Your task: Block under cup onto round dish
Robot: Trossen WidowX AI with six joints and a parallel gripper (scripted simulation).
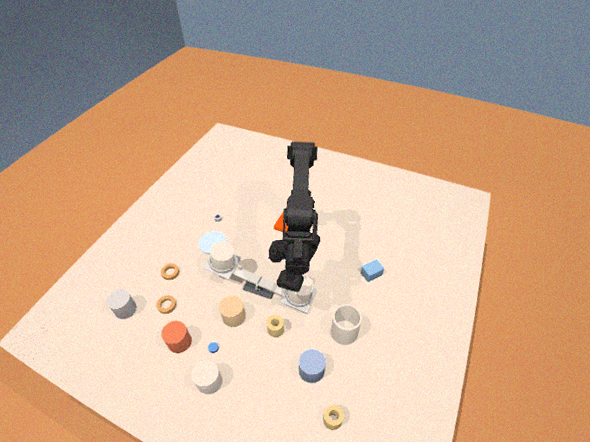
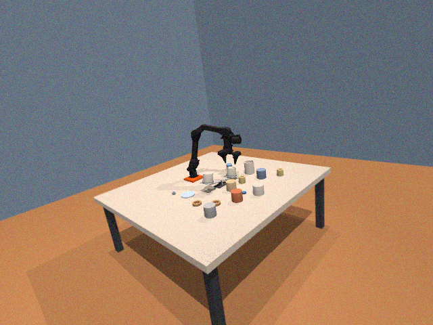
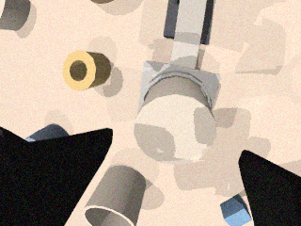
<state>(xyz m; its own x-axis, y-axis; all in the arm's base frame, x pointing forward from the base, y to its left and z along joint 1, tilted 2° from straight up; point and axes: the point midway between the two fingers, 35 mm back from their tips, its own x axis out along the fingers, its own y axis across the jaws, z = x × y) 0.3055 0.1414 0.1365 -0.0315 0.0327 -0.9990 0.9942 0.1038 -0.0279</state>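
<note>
Right now the pale grey cup is 60 mm below my gripper tip and 20 mm to the left of it. Also, from my gripper tip: balance 130 mm to the right, 80 mm below, 10 mm ahead; then tan cup 140 mm to the right, 130 mm ahead, 90 mm below; then grey block 80 mm below.
</note>
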